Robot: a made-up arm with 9 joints.
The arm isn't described. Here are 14 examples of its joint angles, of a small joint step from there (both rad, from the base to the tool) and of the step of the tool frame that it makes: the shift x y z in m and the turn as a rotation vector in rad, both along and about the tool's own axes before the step.
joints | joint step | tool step
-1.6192 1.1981 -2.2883 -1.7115 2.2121 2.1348 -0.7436 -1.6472 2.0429 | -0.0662 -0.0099 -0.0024 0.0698 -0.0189 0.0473 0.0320 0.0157 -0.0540 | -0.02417 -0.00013 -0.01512 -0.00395 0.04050 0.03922
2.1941 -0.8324 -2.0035 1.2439 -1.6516 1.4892 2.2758 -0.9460 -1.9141 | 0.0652 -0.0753 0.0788 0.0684 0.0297 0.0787 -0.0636 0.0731 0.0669 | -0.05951 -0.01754 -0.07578 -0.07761 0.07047 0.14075
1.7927 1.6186 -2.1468 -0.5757 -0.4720 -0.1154 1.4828 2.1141 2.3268 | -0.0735 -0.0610 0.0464 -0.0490 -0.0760 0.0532 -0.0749 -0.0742 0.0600 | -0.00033 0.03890 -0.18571 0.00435 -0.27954 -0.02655
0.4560 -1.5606 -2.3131 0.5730 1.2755 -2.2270 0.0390 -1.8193 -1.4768 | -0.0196 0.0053 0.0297 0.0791 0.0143 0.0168 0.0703 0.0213 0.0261 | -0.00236 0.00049 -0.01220 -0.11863 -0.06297 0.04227
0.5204 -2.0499 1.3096 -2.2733 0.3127 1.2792 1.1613 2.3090 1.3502 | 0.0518 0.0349 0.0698 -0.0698 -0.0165 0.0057 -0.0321 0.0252 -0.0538 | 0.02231 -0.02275 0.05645 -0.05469 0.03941 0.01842
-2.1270 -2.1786 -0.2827 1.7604 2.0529 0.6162 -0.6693 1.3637 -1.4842 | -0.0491 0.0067 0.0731 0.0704 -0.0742 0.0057 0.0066 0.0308 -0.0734 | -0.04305 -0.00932 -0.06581 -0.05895 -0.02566 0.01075
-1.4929 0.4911 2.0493 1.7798 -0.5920 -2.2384 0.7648 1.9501 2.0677 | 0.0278 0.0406 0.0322 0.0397 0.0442 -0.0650 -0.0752 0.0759 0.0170 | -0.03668 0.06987 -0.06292 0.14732 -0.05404 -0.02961
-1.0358 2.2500 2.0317 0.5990 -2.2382 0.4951 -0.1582 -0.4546 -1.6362 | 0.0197 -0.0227 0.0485 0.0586 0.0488 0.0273 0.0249 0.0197 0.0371 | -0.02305 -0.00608 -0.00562 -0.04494 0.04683 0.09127
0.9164 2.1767 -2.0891 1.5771 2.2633 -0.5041 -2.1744 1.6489 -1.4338 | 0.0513 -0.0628 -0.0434 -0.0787 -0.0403 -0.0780 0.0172 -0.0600 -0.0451 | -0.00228 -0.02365 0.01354 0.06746 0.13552 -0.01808
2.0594 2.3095 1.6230 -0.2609 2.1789 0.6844 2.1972 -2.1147 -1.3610 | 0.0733 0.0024 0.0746 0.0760 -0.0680 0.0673 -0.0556 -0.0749 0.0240 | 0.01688 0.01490 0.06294 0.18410 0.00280 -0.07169
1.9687 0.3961 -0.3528 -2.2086 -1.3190 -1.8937 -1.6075 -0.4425 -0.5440 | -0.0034 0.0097 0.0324 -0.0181 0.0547 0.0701 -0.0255 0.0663 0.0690 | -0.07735 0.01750 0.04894 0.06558 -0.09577 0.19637
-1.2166 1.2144 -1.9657 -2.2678 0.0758 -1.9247 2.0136 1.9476 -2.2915 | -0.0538 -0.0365 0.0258 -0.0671 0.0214 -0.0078 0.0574 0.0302 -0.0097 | 0.01788 -0.03039 -0.04399 -0.03846 0.00296 -0.00625
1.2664 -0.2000 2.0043 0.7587 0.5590 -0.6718 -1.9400 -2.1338 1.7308 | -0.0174 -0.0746 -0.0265 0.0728 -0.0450 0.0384 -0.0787 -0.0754 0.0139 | 0.00051 0.00971 -0.01589 -0.07326 -0.06921 -0.07442
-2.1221 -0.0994 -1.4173 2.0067 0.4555 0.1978 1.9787 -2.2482 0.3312 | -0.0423 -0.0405 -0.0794 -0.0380 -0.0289 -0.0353 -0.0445 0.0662 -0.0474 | -0.00865 0.02022 0.01348 0.12019 -0.02009 -0.02889
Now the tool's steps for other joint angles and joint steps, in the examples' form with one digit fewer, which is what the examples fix.
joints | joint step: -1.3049 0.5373 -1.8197 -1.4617 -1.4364 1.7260 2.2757 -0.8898 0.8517 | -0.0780 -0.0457 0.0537 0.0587 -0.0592 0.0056 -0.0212 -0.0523 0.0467
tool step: 0.0034 0.0183 0.0125 0.0980 -0.0206 -0.1549
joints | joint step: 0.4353 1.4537 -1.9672 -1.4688 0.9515 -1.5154 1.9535 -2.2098 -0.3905 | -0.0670 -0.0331 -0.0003 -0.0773 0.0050 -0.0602 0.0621 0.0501 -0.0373
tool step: -0.0095 0.0633 -0.0284 0.0505 0.0506 0.0631
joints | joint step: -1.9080 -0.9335 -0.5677 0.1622 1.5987 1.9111 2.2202 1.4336 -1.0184 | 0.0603 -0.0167 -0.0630 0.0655 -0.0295 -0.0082 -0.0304 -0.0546 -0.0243
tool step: 0.0476 -0.0194 -0.0182 -0.0827 -0.0280 -0.0821
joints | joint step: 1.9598 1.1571 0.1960 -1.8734 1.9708 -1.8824 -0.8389 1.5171 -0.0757 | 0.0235 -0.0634 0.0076 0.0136 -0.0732 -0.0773 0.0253 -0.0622 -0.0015
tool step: 0.0019 -0.0513 -0.0034 0.0232 -0.0104 -0.1173
